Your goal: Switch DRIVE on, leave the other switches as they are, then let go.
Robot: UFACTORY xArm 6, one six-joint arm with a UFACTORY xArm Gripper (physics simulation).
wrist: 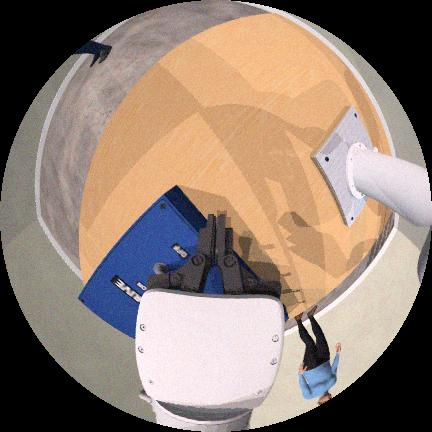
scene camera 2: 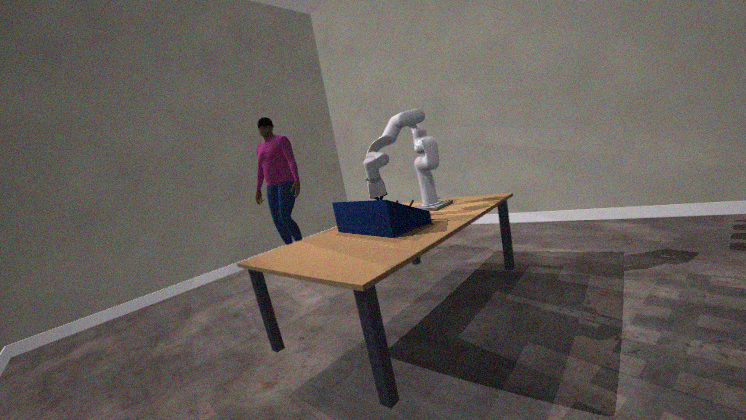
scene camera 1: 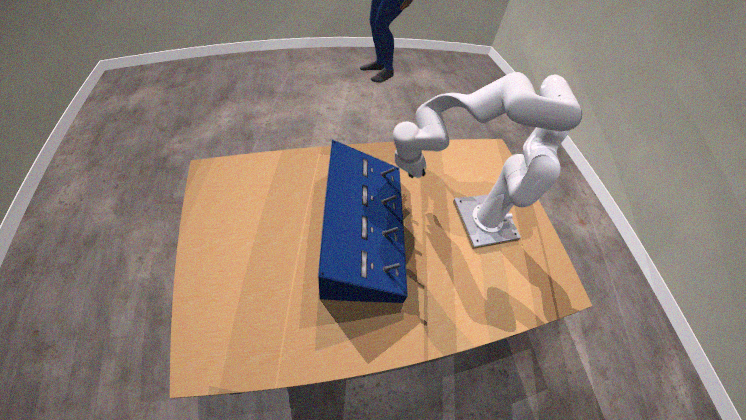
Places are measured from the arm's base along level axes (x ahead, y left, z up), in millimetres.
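Pixels of known places: gripper, between the fingertips: (wrist: 216, 222) (scene camera 1: 412, 174); arm's base, origin of its link: (wrist: 358, 170) (scene camera 2: 430, 204) (scene camera 1: 487, 219).
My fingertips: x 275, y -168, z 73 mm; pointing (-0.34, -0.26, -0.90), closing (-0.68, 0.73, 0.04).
Observation:
For each thing: its middle in the pictures, then the offset to it from my fingertips. "spot": a spot on its surface instead. Level surfaces: height alone.
- sloped blue switch panel, middle of its body: (wrist: 206, 312) (scene camera 1: 361, 221) (scene camera 2: 377, 217) 208 mm ahead, 160 mm left, 32 mm down
- DRIVE label, middle of its body: (wrist: 132, 293) 173 mm ahead, 17 mm right, 27 mm up
- grey knob, middle of its body: (wrist: 163, 275) 91 mm ahead, 3 mm right, 17 mm up
- OFF label, a spot on its surface: (wrist: 179, 250) spot: 72 mm ahead, 1 mm right, 19 mm down
- wooden table, height of its surface: 94 mm down
- neighbouring lever, middle of its body: (scene camera 1: 390, 198) 111 mm ahead, 115 mm left, 17 mm up
A sloped blue switch panel (scene camera 1: 341, 208) (scene camera 2: 365, 218) (wrist: 131, 245) stands on the table. The DRIVE label (wrist: 125, 288) is partly hidden by my gripper's housing in the wrist view. Its switch has a grey knob (wrist: 160, 268), seen between the ON label (wrist: 142, 285) and the OFF label (wrist: 179, 250); I cannot tell surely which way it leans. Several levers line the panel in scene camera 1; the other labels are unreadable. My gripper (scene camera 1: 416, 174) (scene camera 2: 379, 198) (wrist: 216, 222) is shut and empty, beside the panel's low edge at the DRIVE end, its tips apart from the DRIVE knob.
The wooden table (scene camera 1: 234, 234) (scene camera 2: 323, 260) (wrist: 240, 65) carries the panel and the arm's base plate (scene camera 1: 495, 241) (wrist: 332, 160). A neighbouring lever (scene camera 1: 388, 203) stands along the panel's low side. A person (scene camera 1: 383, 41) (scene camera 2: 276, 161) stands beyond the table, another person (wrist: 318, 372) farther off.

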